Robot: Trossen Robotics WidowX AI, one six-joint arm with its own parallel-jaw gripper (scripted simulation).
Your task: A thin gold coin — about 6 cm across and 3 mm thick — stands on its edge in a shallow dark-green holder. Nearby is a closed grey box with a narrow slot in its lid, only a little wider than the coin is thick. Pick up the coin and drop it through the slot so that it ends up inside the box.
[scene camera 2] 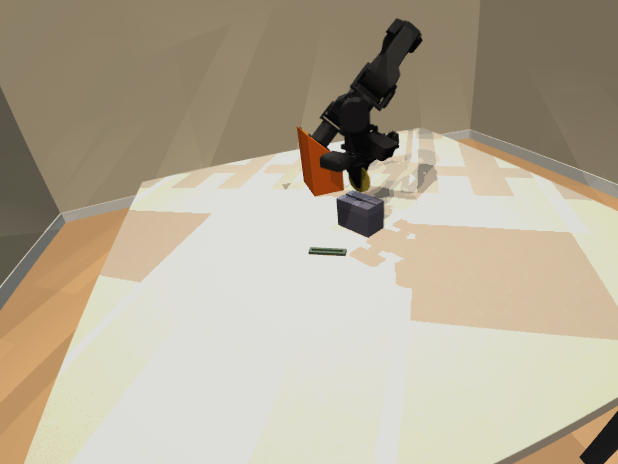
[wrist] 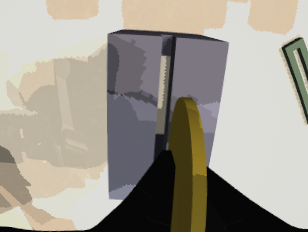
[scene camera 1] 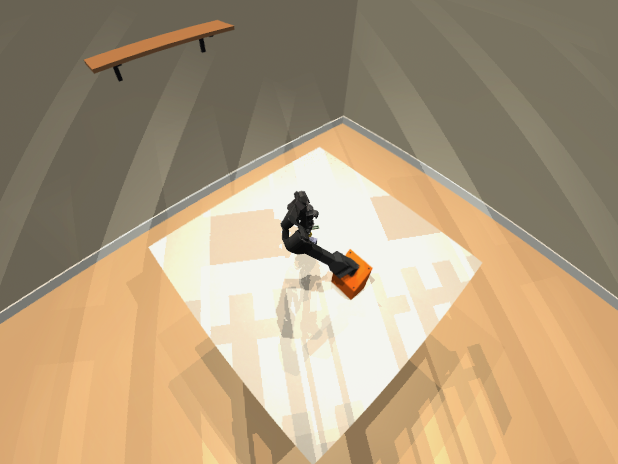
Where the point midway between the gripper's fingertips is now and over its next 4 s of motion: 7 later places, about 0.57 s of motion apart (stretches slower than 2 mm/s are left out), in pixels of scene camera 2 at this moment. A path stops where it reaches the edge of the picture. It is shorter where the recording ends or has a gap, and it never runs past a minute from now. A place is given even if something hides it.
My gripper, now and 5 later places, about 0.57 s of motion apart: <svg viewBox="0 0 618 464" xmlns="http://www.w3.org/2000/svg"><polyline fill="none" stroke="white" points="359,187 358,187 359,189 359,192 359,194 358,176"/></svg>
